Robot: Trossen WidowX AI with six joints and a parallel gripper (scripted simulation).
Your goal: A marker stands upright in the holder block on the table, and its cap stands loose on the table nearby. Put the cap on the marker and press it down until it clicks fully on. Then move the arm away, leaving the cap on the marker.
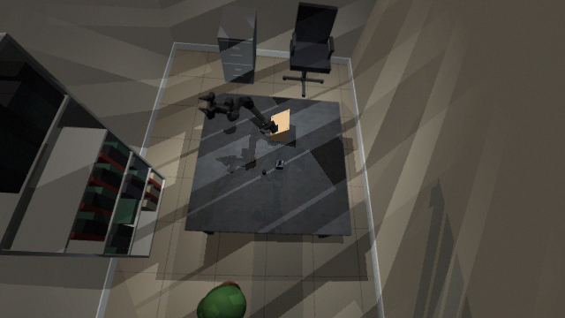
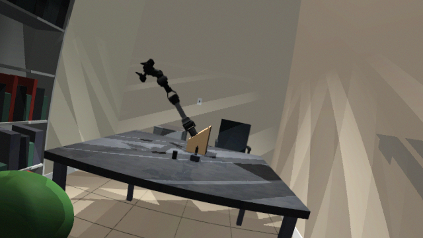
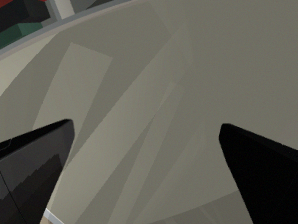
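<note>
Right now the marker cap is 28 cm ahead of my gripper tip, 45 cm to the left of it and 54 cm below it. From my gripper tip the other things lie so: holder block 20 cm ahead, 58 cm to the left, 55 cm below.
</note>
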